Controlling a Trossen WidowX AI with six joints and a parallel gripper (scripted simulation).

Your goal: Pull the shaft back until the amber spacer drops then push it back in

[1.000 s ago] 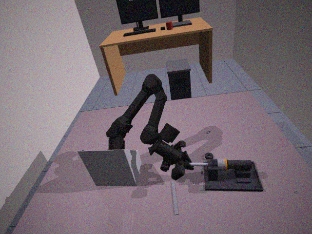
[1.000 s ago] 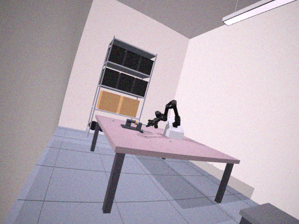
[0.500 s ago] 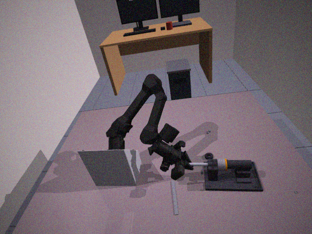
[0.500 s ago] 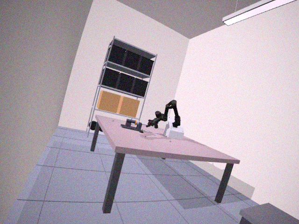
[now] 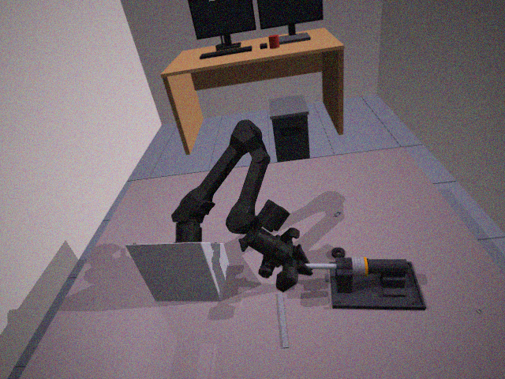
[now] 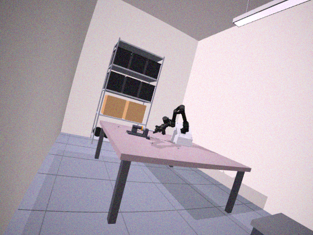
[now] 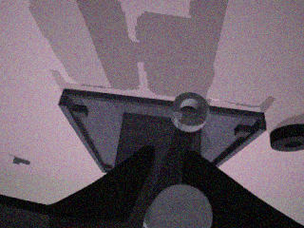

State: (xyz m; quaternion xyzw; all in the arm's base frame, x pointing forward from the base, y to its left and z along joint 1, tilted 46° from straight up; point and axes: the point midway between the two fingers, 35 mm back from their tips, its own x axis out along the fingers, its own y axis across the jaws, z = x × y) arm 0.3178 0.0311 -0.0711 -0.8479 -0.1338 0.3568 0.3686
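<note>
My gripper tip is now 60 mm short of the pale shaft and 20 mm below it. From my gripper tip the other things lie so: black ring knob 110 mm to the left, 80 mm ahead, 50 mm below; then thin grey strip 110 mm to the right, 80 mm behind, 50 mm below; then amber spacer 140 mm ahead, 20 mm above, 10 mm to the right.
</note>
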